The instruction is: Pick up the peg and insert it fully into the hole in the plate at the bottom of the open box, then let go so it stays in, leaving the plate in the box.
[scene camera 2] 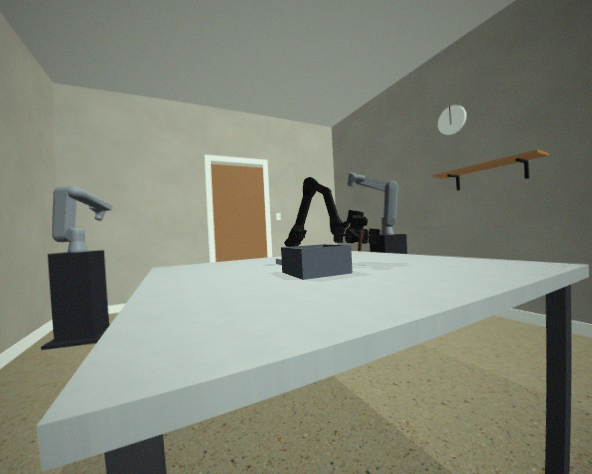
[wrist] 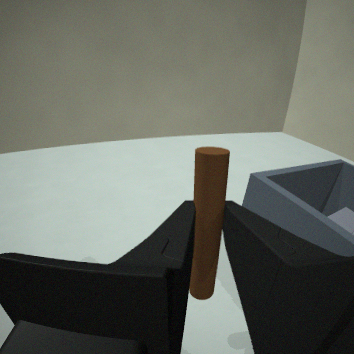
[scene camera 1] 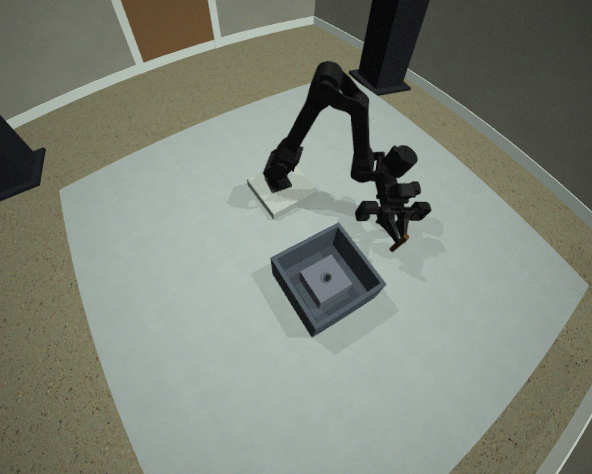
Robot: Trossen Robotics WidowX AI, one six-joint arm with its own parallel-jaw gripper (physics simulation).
Labels:
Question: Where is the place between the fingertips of the gripper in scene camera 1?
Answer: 401, 242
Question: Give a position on a brown peg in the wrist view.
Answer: At 210, 162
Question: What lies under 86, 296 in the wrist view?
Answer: The gripper.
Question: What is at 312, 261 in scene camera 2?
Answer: A blue-grey box.

